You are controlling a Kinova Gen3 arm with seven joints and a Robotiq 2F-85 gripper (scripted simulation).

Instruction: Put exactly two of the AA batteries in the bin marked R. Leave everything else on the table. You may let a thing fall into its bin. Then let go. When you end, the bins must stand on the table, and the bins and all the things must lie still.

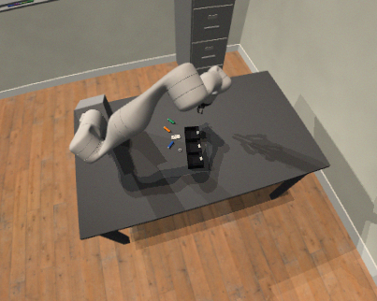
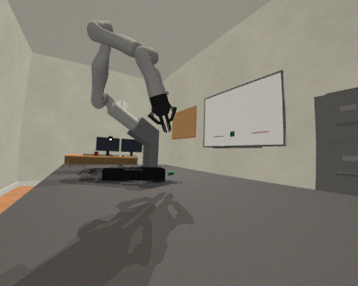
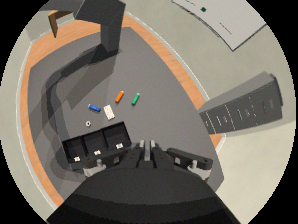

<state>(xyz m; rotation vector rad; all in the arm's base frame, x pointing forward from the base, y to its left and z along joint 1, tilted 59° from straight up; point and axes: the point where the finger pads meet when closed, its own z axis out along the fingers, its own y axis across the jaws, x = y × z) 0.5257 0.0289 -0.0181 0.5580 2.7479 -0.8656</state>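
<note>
Right now the black bin is 20 cm below my hand, 12 cm to the right of it and 5 cm behind it. The rest, counted from my hand: grey ring (22 cm below, 13 cm behind, 11 cm to the right); white block (22 cm below, 14 cm behind, 2 cm to the right); green AA battery (22 cm below, 15 cm behind, 10 cm to the left).
</note>
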